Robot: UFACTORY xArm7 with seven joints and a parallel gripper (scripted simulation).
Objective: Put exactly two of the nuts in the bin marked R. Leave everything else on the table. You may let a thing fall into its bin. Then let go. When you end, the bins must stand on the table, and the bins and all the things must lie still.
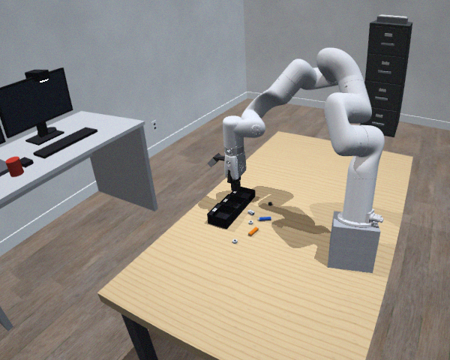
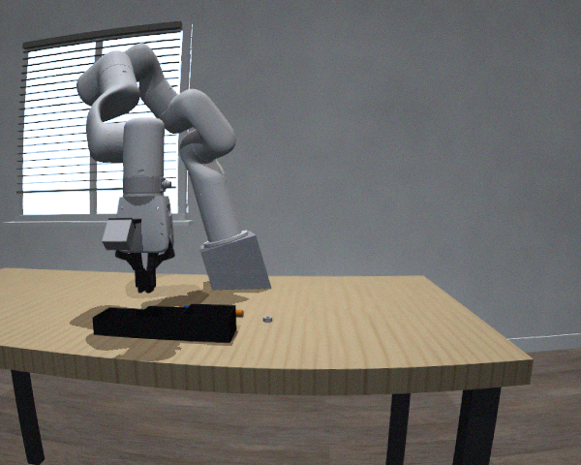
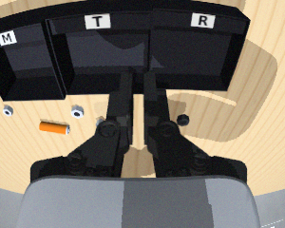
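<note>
Now: hand 7 cm above the black bin and 3 cm to the right of it. Round my hand: blue piece (15 cm behind, 9 cm below, 2 cm to the left); then small black piece (11 cm behind, 9 cm below, 8 cm to the right); then orange piece (16 cm behind, 11 cm to the left, 9 cm below).
</note>
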